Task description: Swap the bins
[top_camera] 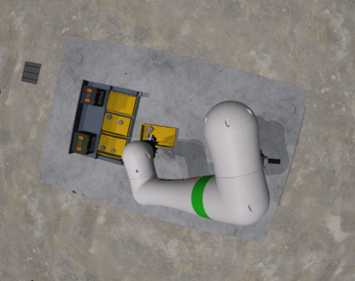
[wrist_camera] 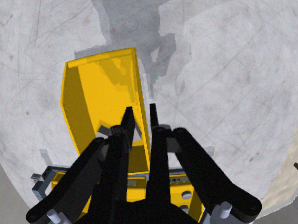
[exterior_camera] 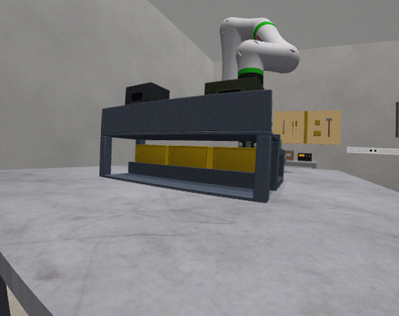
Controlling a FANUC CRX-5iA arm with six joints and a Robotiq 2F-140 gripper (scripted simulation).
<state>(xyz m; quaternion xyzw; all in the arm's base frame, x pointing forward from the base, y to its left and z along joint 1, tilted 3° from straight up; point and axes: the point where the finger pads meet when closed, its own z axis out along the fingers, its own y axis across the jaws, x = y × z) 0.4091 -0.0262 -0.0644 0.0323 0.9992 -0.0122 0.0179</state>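
My hand is 4 cm short of the grey part, 7 cm to the left of it and 6 cm above it. The rest, counted from my hand: dark shelf (26 cm ahead, 9 cm to the right, 1 cm below); then black box (30 cm ahead, 22 cm to the right, 8 cm above).
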